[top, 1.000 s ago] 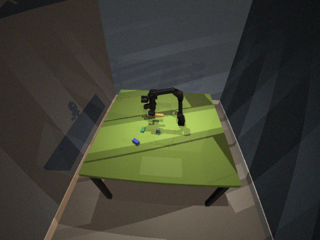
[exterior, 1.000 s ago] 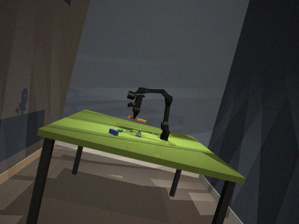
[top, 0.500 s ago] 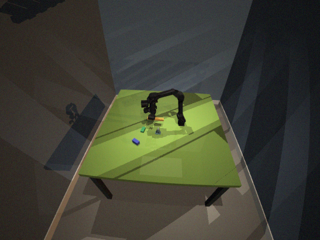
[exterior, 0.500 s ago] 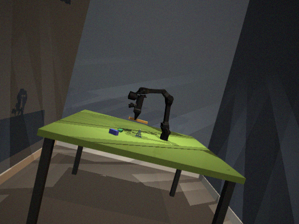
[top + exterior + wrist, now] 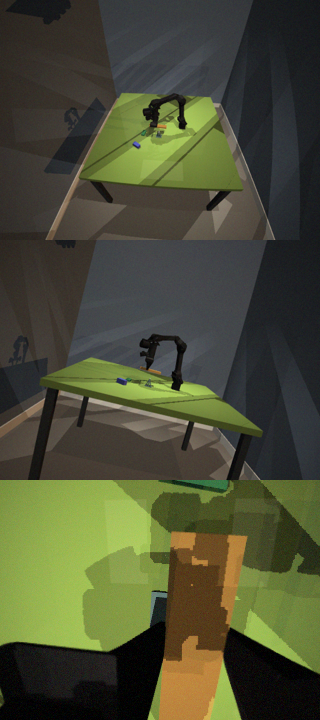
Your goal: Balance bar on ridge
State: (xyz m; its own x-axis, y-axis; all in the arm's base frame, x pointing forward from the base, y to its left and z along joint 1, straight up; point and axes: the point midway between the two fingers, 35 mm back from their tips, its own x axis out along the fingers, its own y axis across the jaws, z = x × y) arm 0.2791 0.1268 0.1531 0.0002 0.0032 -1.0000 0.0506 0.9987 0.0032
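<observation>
Now: gripper tip 120 mm short of the green block and 110 mm above it. From my gripper tip the other things lie so: blue block (160 mm to the left, 160 mm ahead, 100 mm below); then bar (30 mm behind).
</observation>
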